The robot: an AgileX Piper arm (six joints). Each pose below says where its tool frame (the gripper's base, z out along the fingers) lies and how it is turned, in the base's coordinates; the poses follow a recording.
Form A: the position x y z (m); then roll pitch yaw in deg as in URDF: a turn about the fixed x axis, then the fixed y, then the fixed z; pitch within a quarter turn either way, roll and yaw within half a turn.
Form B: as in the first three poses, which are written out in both.
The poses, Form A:
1: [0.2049 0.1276 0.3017 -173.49 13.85 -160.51]
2: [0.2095 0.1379 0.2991 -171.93 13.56 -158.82]
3: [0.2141 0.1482 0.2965 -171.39 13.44 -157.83]
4: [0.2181 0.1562 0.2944 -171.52 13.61 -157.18]
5: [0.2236 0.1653 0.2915 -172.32 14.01 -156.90]
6: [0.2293 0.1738 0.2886 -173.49 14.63 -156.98]
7: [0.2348 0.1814 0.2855 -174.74 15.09 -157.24]
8: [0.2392 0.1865 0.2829 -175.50 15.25 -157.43]
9: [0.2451 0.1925 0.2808 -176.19 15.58 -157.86]
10: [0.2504 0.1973 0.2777 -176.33 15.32 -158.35]
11: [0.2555 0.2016 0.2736 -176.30 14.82 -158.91]
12: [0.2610 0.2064 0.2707 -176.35 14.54 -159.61]
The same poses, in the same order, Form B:
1: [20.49 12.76 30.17 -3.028 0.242 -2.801]
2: [20.95 13.79 29.91 -3.001 0.237 -2.772]
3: [21.41 14.82 29.65 -2.991 0.235 -2.755]
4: [21.81 15.62 29.44 -2.994 0.238 -2.743]
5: [22.36 16.53 29.15 -3.008 0.245 -2.738]
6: [22.93 17.38 28.86 -3.028 0.255 -2.740]
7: [23.48 18.14 28.55 -3.050 0.263 -2.744]
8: [23.92 18.65 28.29 -3.063 0.266 -2.748]
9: [24.51 19.25 28.08 -3.075 0.272 -2.755]
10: [25.04 19.73 27.77 -3.078 0.267 -2.764]
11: [25.55 20.16 27.36 -3.077 0.259 -2.774]
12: [26.10 20.64 27.07 -3.078 0.254 -2.786]
